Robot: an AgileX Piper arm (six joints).
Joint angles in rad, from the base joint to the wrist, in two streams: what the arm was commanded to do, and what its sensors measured. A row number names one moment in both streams.
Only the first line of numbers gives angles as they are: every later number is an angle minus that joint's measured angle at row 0.
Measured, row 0: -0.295, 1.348, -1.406, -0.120, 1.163, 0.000
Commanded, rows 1 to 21: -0.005, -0.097, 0.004, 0.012, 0.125, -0.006; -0.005, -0.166, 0.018, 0.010, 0.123, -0.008; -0.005, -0.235, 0.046, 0.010, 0.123, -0.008; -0.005, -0.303, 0.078, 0.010, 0.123, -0.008; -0.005, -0.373, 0.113, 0.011, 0.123, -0.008; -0.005, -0.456, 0.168, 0.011, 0.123, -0.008; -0.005, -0.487, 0.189, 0.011, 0.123, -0.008; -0.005, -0.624, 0.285, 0.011, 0.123, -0.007; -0.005, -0.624, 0.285, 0.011, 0.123, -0.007; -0.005, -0.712, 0.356, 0.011, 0.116, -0.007; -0.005, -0.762, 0.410, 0.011, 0.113, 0.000; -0.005, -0.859, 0.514, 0.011, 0.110, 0.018; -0.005, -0.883, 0.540, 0.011, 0.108, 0.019; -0.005, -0.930, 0.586, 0.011, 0.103, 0.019; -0.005, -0.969, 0.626, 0.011, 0.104, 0.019; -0.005, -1.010, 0.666, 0.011, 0.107, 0.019; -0.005, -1.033, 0.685, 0.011, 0.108, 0.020; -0.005, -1.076, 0.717, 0.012, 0.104, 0.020; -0.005, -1.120, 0.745, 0.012, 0.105, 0.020; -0.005, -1.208, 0.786, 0.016, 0.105, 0.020; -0.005, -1.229, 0.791, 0.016, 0.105, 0.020
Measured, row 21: 0.000, -1.176, 0.772, 0.011, 0.059, 0.018
